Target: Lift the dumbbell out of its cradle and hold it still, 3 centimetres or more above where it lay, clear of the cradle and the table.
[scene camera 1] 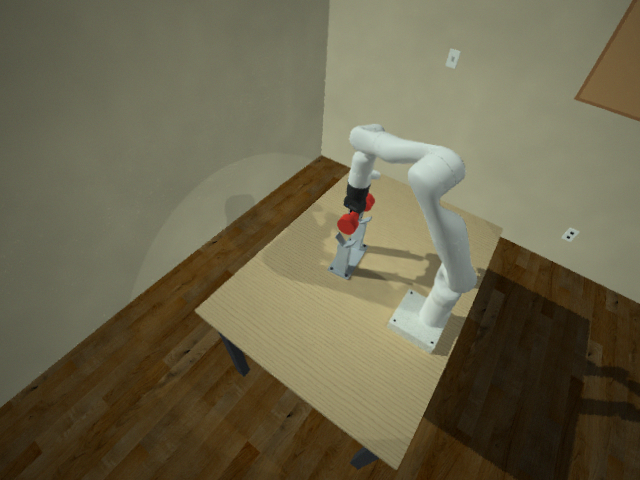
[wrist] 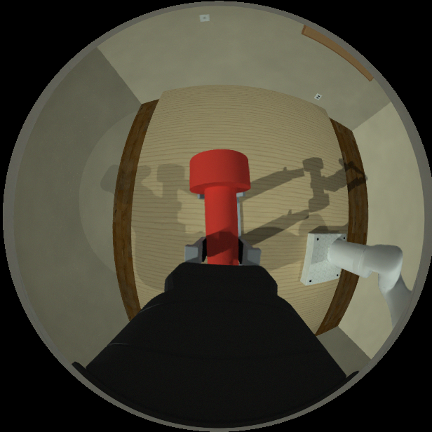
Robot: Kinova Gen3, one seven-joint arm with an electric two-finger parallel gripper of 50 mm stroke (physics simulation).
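Places are measured from the arm's base along level axes (x right, y ahead, z up), in metres.
Pixels of known places: gripper, between the fingertips: [scene camera 1: 355,215]; arm's base, origin of its link: [scene camera 1: 431,316].
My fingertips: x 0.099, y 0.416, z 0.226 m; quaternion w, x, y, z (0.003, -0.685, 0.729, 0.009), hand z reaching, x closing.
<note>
For each thing: its top centre in the pictures, then the offset to it from my fingertips. Level surfaces: height alone.
- red dumbbell, centre of its top: [scene camera 1: 357,205] dx +0.010, dy +0.000, dz +0.045 m
- grey cradle, centre of its top: [scene camera 1: 354,226] dx +0.010, dy +0.000, dz -0.065 m
- table, height of its surface: dz -0.273 m
The red dumbbell [scene camera 1: 347,223] [wrist: 220,172] hangs level above its cradle, one round head toward the scene camera and the other behind the gripper. My gripper [scene camera 1: 354,210] [wrist: 222,246] is shut on the dumbbell's handle, a finger on each side. The grey cradle [scene camera 1: 342,260] stands on the table [scene camera 1: 289,299] [wrist: 200,117] below, its forked tops apart from the dumbbell with a gap showing in the scene view. In the wrist view the dumbbell hides most of the cradle, and its far head does not show.
The white arm's base plate [scene camera 1: 416,322] [wrist: 315,257] is fixed on the table near its right edge. Shadows of the arm, dumbbell and cradle fall across the table. Walls stand beyond the table at the left and back.
</note>
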